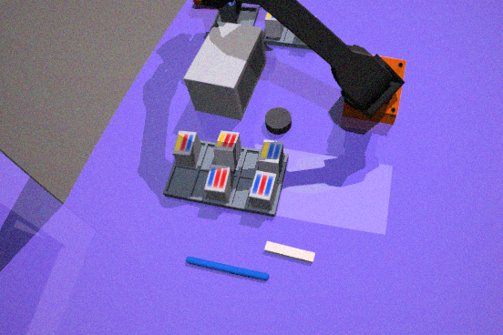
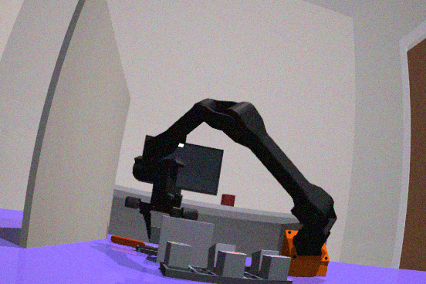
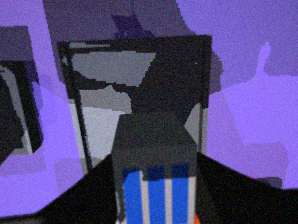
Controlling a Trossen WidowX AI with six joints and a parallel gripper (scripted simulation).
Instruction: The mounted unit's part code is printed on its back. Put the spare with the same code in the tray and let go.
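Now: the grey-floored tray 3 cm below my gripper tip. From my gripper tip the other things lie so: grey mounted unit 5 cm behind, 19 cm to the left, 1 cm above; white bar 23 cm behind, 51 cm to the left, 3 cm below; black puck 16 cm behind, 26 cm to the left, 3 cm below.
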